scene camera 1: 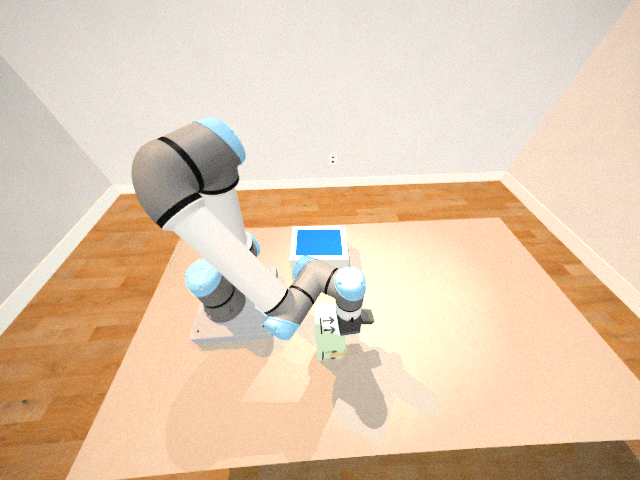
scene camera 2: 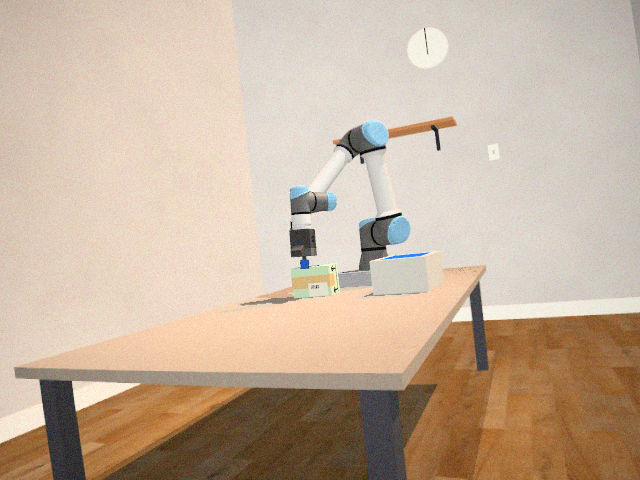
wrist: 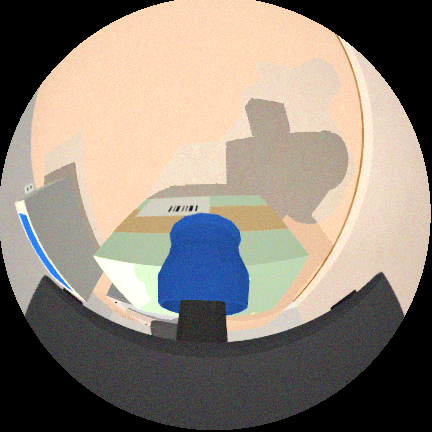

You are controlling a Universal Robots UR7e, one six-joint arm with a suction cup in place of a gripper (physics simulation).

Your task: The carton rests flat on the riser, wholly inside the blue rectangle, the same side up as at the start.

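Frame: origin at the arm's base, x right, y ahead, z up, level; millimetres.
Seen in the pictures: end effector, tool point: (scene camera 2: 305, 268) (wrist: 204, 244); arm's base, origin of the base link: (scene camera 1: 226, 303) (wrist: 171, 326).
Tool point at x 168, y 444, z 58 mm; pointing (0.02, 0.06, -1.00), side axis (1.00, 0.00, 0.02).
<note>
Pixels of each thing's top centre, then the offset from my tool point to it. Level surfaces: height alone.
- carton, middle of its top: (wrist: 196, 301) (scene camera 1: 328, 325) (scene camera 2: 313, 265) dx -13, dy -61, dz +4 mm
- table, its level: dz -112 mm
- white riser, middle of its top: (wrist: 39, 253) (scene camera 2: 406, 255) (scene camera 1: 319, 241) dx -384, dy -49, dz +8 mm
- blue rectangle, middle of its top: (wrist: 39, 253) (scene camera 2: 406, 255) (scene camera 1: 319, 241) dx -384, dy -49, dz +8 mm
The carton (scene camera 1: 330, 340) (scene camera 2: 314, 281) (wrist: 273, 245) is pale green with a tan band and a barcode label. It lies flat on the table (scene camera 1: 437, 310) (scene camera 2: 347, 333), in front of the riser. The white riser (scene camera 1: 318, 260) (scene camera 2: 404, 278) (wrist: 60, 225) carries the blue rectangle (scene camera 1: 318, 242) (scene camera 2: 406, 255) (wrist: 38, 245) on top, and nothing lies on it. My blue suction cup (scene camera 2: 304, 263) (wrist: 203, 261) points down at the carton's top near one edge, at or just above its surface. The suction is off and holds nothing.
The arm's base plate (scene camera 1: 223, 330) stands on the table left of the carton and the riser. The arm's elbow reaches high over that side. The table's edges lie far from the carton.
</note>
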